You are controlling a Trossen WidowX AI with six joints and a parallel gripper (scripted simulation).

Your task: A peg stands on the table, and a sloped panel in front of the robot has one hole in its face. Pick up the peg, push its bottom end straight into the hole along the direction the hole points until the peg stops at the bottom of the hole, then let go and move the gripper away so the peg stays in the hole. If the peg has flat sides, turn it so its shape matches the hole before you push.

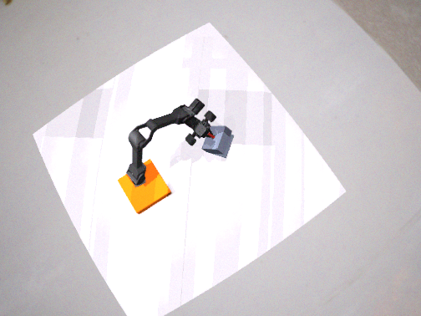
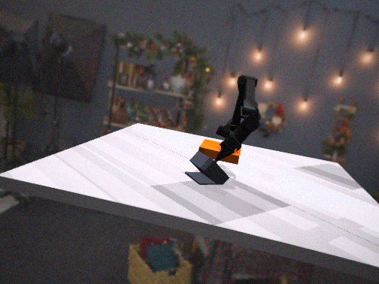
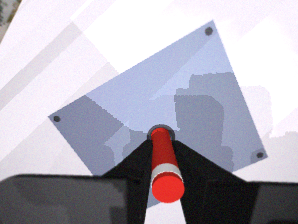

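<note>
The red peg lies 10 mm behind my gripper tip, 10 mm to the left of it and 10 mm above it. From my gripper tip the other things lie so: sloped panel (20 mm ahead, 20 mm to the right, 30 mm below); flat grey foot (30 mm ahead, 30 mm to the right, 80 mm below).
</note>
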